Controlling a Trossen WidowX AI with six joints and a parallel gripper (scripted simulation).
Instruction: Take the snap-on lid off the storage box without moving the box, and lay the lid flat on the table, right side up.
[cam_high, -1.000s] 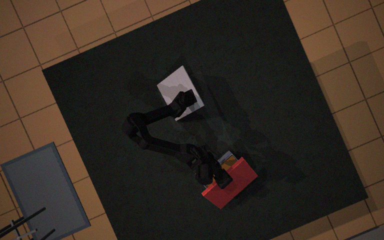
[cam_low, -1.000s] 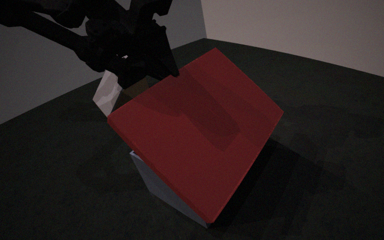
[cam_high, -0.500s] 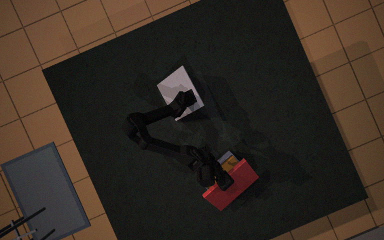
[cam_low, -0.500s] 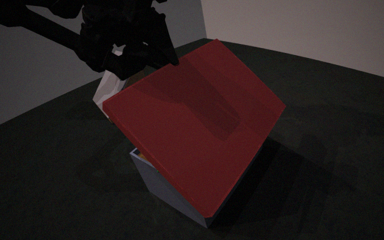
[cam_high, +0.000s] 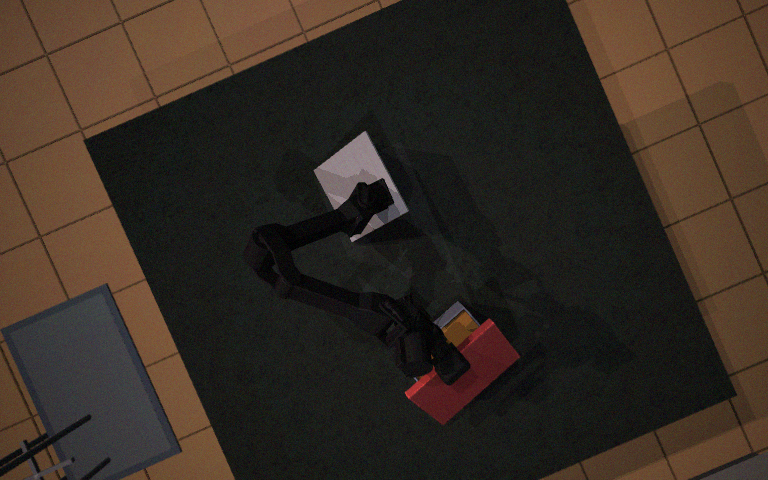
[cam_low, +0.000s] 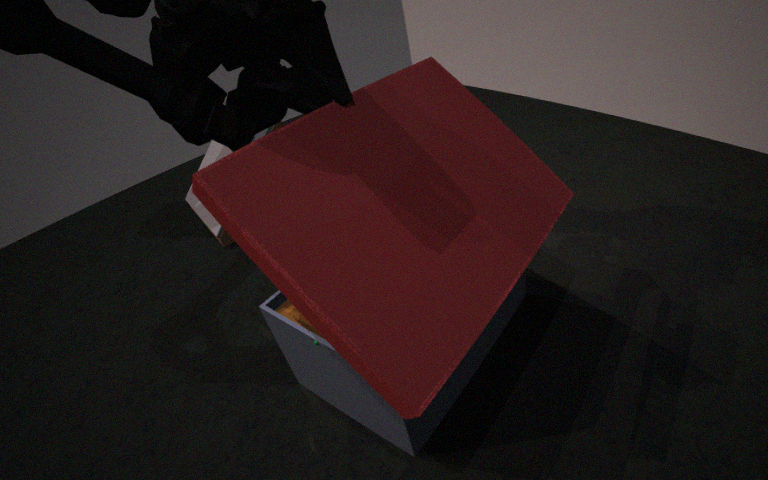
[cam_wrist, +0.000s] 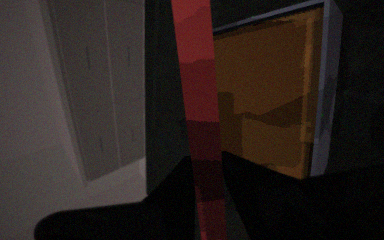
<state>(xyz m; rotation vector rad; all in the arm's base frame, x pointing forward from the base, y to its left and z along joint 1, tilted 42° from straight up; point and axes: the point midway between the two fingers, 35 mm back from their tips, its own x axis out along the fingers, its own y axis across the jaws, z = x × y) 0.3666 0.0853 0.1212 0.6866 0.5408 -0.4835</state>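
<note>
Now: gripper tip 60 mm short of the red lid, 20 mm to the right of it and 50 mm above it. Also, from my gripper tip: grey storage box: 30 mm ahead, 10 mm to the left, 180 mm below.
</note>
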